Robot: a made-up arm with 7 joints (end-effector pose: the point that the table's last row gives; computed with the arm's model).
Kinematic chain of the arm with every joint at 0, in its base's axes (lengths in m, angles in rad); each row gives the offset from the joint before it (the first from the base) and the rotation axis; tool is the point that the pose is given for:
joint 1: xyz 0 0 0.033 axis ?
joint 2: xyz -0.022 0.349 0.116 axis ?
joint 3: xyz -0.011 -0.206 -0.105 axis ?
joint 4: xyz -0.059 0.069 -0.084 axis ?
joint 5: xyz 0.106 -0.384 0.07 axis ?
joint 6: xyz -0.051 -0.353 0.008 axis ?
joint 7: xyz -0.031 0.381 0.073 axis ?
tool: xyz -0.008 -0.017 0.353
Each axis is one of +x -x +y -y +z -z.
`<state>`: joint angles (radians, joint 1 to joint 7).
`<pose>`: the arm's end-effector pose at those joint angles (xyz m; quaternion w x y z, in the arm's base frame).
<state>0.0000 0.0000 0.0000 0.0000 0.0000 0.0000 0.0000</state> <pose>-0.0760 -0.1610 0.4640 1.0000 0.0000 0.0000 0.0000</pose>
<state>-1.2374 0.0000 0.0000 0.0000 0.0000 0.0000 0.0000</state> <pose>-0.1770 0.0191 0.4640 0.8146 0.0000 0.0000 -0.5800</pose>
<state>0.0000 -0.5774 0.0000 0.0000 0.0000 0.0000 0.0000</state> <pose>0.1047 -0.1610 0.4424 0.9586 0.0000 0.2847 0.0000</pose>
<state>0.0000 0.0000 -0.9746 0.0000 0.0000 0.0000 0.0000</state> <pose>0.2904 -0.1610 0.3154 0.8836 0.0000 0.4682 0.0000</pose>
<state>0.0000 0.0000 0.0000 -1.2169 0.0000 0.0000 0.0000</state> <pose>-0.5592 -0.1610 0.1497 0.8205 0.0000 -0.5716 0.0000</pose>
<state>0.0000 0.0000 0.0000 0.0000 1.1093 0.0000 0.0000</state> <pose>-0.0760 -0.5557 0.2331 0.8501 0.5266 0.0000 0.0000</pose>
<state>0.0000 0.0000 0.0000 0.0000 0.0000 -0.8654 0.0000</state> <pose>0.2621 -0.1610 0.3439 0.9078 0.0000 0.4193 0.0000</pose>
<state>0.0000 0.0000 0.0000 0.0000 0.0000 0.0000 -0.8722</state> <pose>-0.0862 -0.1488 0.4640 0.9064 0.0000 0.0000 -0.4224</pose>
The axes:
joint 1: +z
joint 2: -y
joint 3: -y
joint 4: +y
joint 5: +x
joint 6: -y
joint 7: +z

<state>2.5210 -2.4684 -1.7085 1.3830 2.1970 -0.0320 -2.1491</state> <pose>0.2036 0.5310 0.1365 0.3599 -0.4616 0.7042 0.4018</pose>
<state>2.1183 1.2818 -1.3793 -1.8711 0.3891 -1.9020 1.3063</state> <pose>0.1259 0.0122 0.4905 0.3227 0.0717 -0.0377 -0.9430</pose>
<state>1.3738 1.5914 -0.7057 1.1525 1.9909 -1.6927 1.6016</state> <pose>0.2673 0.5586 0.0124 0.5217 -0.6819 -0.3768 -0.3477</pose>
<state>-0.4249 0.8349 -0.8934 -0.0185 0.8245 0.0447 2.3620</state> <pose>-0.1715 -0.4344 0.3780 0.5330 0.0685 -0.3944 0.7454</pose>
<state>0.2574 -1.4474 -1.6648 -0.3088 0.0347 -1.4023 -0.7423</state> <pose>-0.3916 -0.2639 -0.1088 0.4951 0.4013 -0.7626 -0.1109</pose>
